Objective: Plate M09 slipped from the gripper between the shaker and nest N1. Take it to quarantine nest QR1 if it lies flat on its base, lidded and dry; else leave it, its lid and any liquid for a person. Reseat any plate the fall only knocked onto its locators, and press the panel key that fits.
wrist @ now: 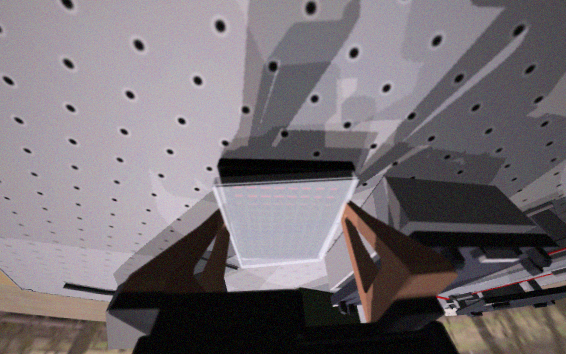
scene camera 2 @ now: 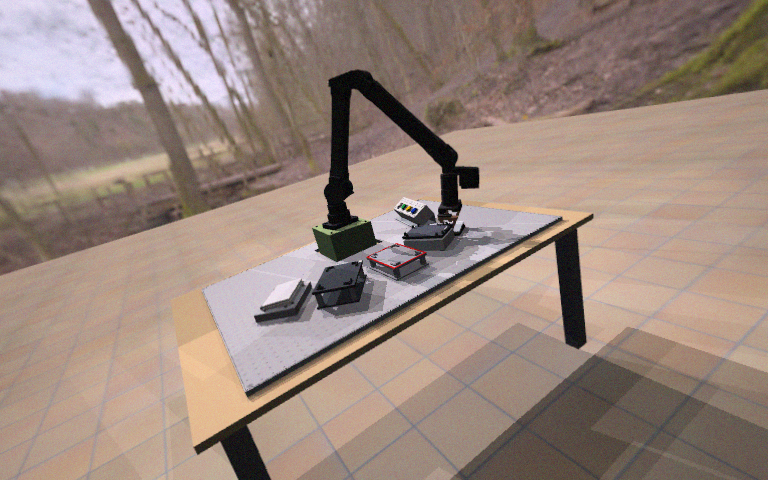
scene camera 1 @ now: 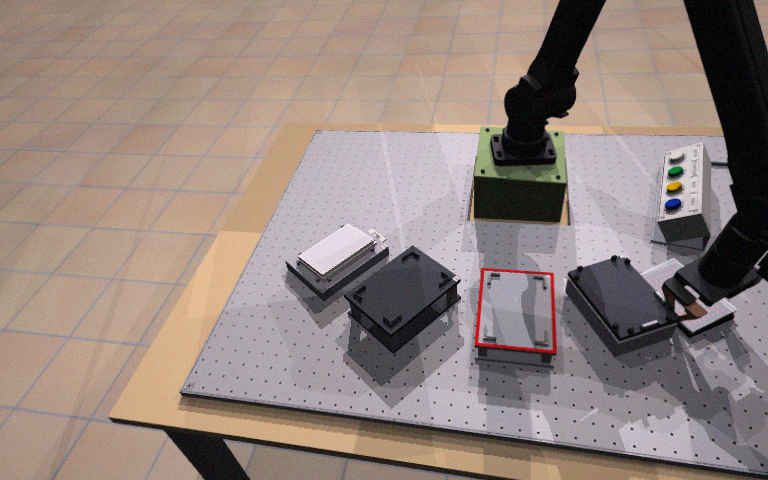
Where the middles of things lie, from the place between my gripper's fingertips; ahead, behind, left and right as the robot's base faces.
The well plate with pink wells (wrist: 227,167) is 2 cm behind my hand and 1 cm to the right of it. The rest, counted from my hand: dark station (scene camera 1: 624,310) (12 cm to the right, 3 cm above).
